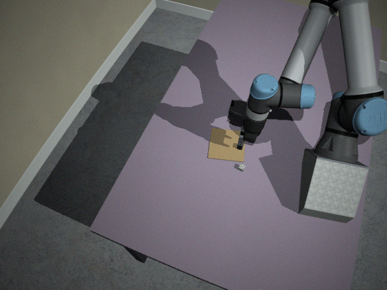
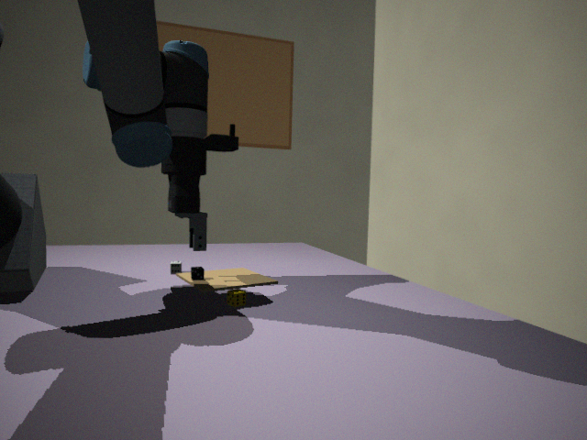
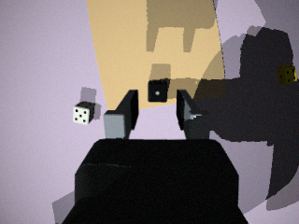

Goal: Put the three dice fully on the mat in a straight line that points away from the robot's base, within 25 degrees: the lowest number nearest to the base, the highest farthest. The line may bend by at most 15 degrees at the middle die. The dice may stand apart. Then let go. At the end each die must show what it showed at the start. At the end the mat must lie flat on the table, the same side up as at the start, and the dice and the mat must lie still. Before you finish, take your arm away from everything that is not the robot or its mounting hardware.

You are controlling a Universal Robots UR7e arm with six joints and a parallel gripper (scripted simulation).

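My hand is 20 mm short of the yellow die, 170 mm to the left of it and 60 mm above it. From my hand the other things lie so: white die 20 mm behind, 90 mm to the left, 60 mm below; tan mat 50 mm ahead, 70 mm below; black die 60 mm below.
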